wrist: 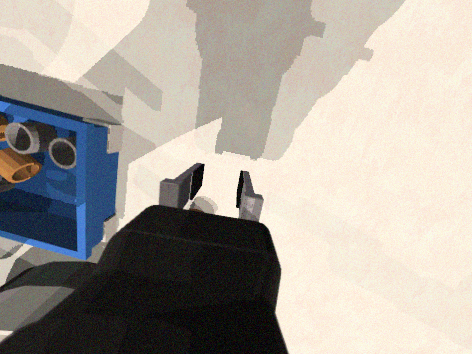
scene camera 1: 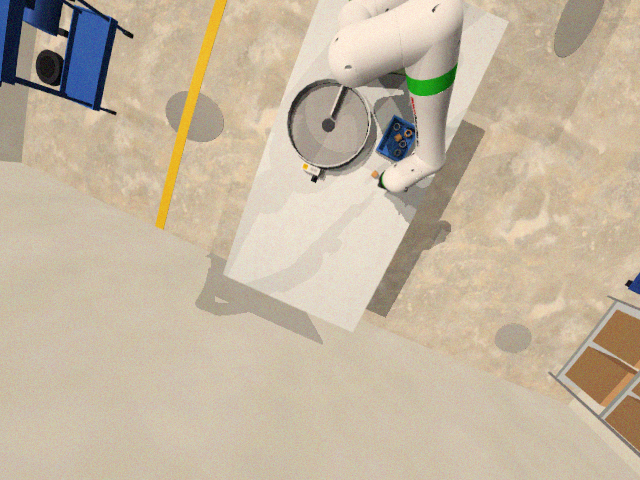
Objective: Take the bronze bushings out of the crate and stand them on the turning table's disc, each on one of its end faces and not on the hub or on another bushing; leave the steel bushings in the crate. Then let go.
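Places are measured from the arm's base along level axes (x ahead, y left, z up), in centimetres.
Where they show: gripper, fingertip midpoint: [wrist: 221, 178].
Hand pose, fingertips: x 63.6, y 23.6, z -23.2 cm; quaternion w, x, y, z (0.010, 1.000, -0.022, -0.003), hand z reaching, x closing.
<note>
Each offset is from my fingertips to the centre of the thing. "*": to the spot under its first point.
The blue crate {dx -22.1, dy -2.7, dz -1.7 cm} [scene camera 1: 384, 135] [wrist: 100, 185] holds two bronze bushings: one {dx -23.6, dy -2.3, dz -2.1 cm} [scene camera 1: 397, 137] [wrist: 17, 166] lies tilted near the middle, the other {dx -27.2, dy +1.4, dz -2.4 cm} [scene camera 1: 408, 133] [wrist: 2, 131] is beside it. Steel bushings [scene camera 1: 396, 126] [wrist: 62, 153] are also in the crate. A loose bronze bushing {dx -2.7, dy -7.1, dz -2.6 cm} [scene camera 1: 374, 174] is outside the crate, beside the arm's wrist; whether it stands or lies is unclear. In the wrist view a brown sliver shows behind the gripper body. My gripper [wrist: 221, 178] is open and empty, right of the crate in the wrist view; the arm hides its fingers in the scene view. No bushing shows on the disc {dx -17.5, dy -38.4, dz +1.0 cm} [scene camera 1: 310, 139].
The turning table has a raised rim {* dx -4.5, dy -53.8, dz +4.8 cm} [scene camera 1: 290, 139], a dark central hub {dx -17.5, dy -38.4, dz +1.5 cm} [scene camera 1: 328, 125] and a bar {* dx -28.9, dy -36.8, dz +1.1 cm} [scene camera 1: 338, 103] from the hub toward the rim. A small yellow-and-white box {* dx +5.6, dy -39.5, dz +1.6 cm} [scene camera 1: 311, 168] sits at its lower edge. The arm [scene camera 1: 431, 124] passes close beside the crate.
</note>
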